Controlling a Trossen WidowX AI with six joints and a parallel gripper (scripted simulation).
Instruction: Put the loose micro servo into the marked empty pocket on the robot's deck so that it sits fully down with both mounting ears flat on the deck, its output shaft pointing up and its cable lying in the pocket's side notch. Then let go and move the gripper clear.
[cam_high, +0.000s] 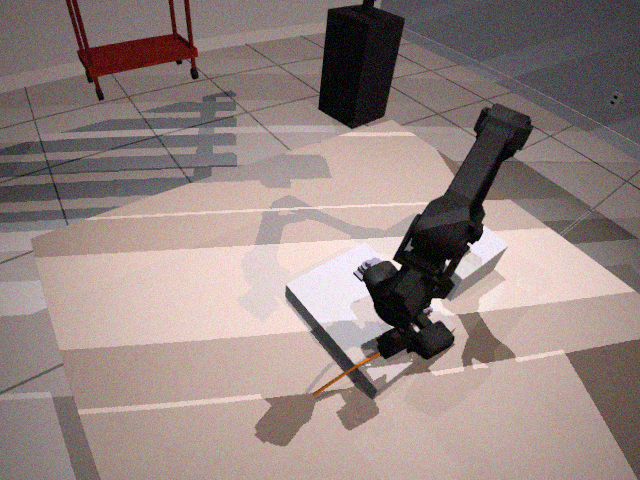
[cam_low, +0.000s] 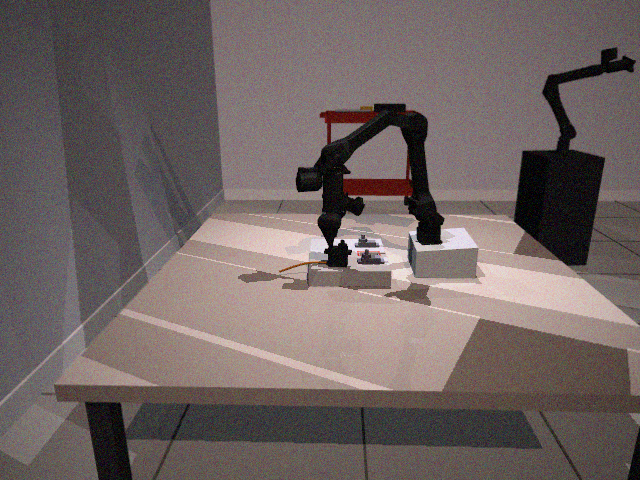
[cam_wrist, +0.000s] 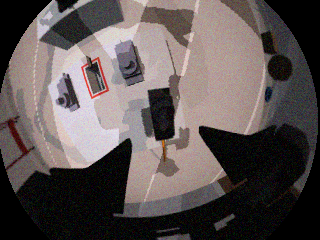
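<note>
Now: gripper tip 20 mm past the white deck, 100 mm to the left of it and 100 mm above it.
</note>
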